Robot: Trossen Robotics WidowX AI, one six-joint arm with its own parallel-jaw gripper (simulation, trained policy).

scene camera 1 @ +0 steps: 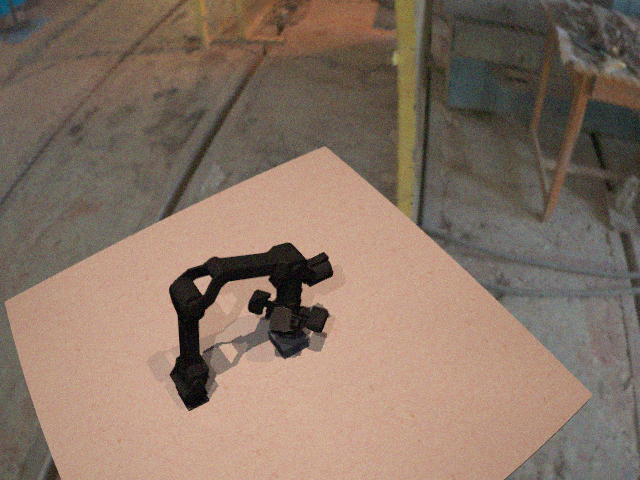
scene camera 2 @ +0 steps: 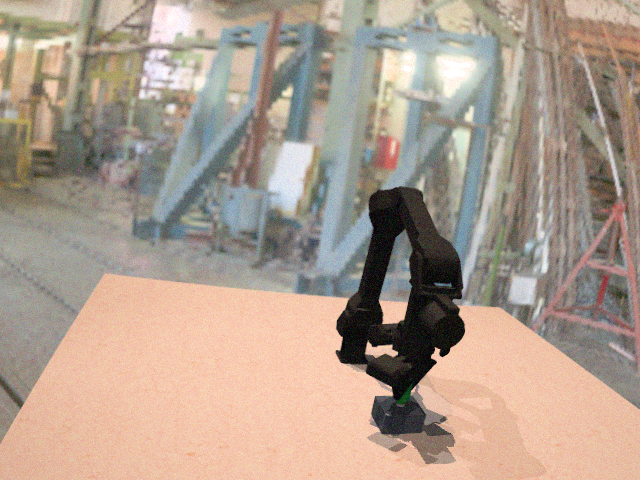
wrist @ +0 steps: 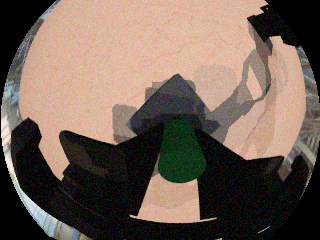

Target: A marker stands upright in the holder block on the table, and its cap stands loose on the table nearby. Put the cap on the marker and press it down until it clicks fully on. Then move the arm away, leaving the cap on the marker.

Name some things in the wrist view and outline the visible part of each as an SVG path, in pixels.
My gripper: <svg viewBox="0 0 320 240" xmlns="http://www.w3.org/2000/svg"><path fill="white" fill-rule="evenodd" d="M11 131L11 160L21 191L48 215L77 229L92 240L269 240L299 204L308 180L309 168L304 157L301 157L303 155L295 157L291 165L292 172L287 179L281 181L283 179L277 171L284 163L284 156L247 160L200 128L195 128L193 133L199 140L207 161L204 172L197 177L200 220L215 220L181 224L157 223L135 219L129 215L139 215L145 193L151 183L153 169L159 159L164 123L157 123L148 131L117 145L89 139L71 131L60 131L59 141L69 163L61 180L53 175L43 152L40 151L41 133L36 121L27 117Z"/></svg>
A green cap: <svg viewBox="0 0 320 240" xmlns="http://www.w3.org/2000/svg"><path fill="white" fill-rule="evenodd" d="M172 119L165 124L163 139L161 139L159 173L163 179L169 180L171 183L185 184L200 177L201 173L204 172L207 161L205 161L203 149L200 148L199 140L196 139L195 133L193 133L192 125L184 119Z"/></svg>
